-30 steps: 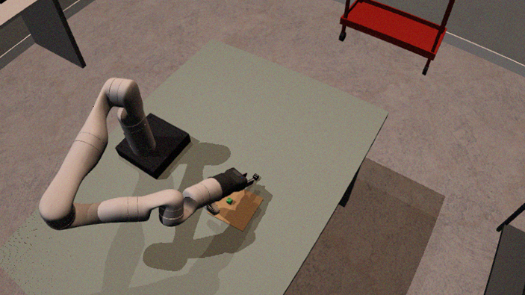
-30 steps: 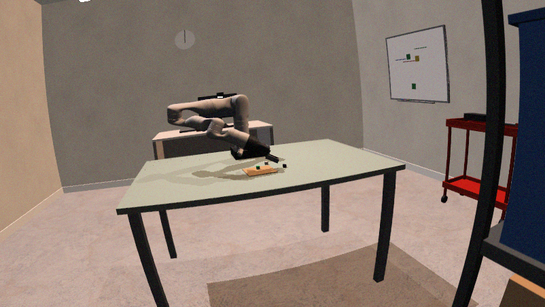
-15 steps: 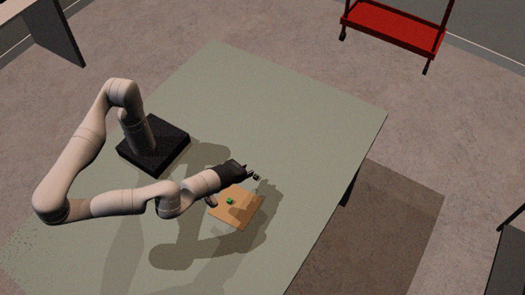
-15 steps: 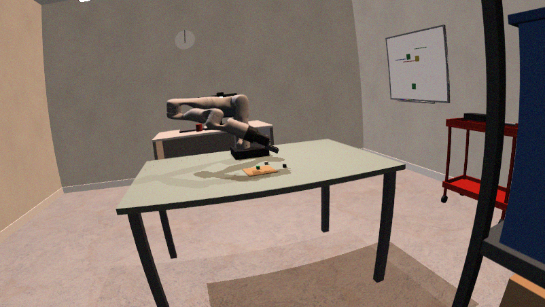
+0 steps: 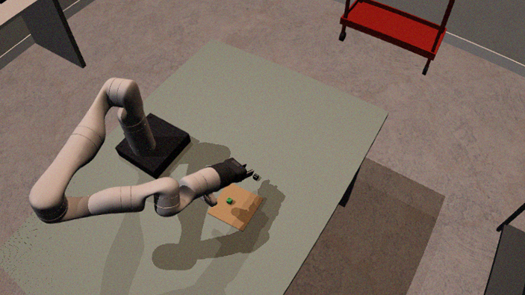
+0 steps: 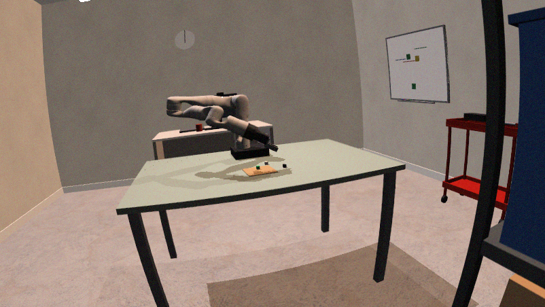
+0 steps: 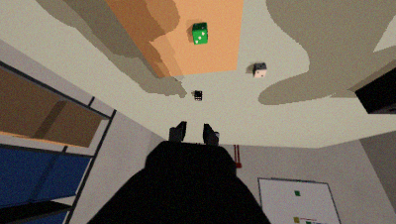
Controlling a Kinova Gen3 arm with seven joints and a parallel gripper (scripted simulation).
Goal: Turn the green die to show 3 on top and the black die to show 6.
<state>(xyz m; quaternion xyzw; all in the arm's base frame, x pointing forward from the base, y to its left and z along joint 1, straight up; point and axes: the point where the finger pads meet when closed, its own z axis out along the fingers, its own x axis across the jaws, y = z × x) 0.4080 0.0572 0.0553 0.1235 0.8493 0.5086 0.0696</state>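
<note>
My hand is 10 mm short of the black die, 50 mm to the right of it and 100 mm above it. From my hand the other things lie so: green die 20 mm behind, 80 mm to the right, 90 mm below; then white die 100 mm behind, 10 mm to the right, 100 mm below; then orange mat 90 mm to the right, 100 mm below.
</note>
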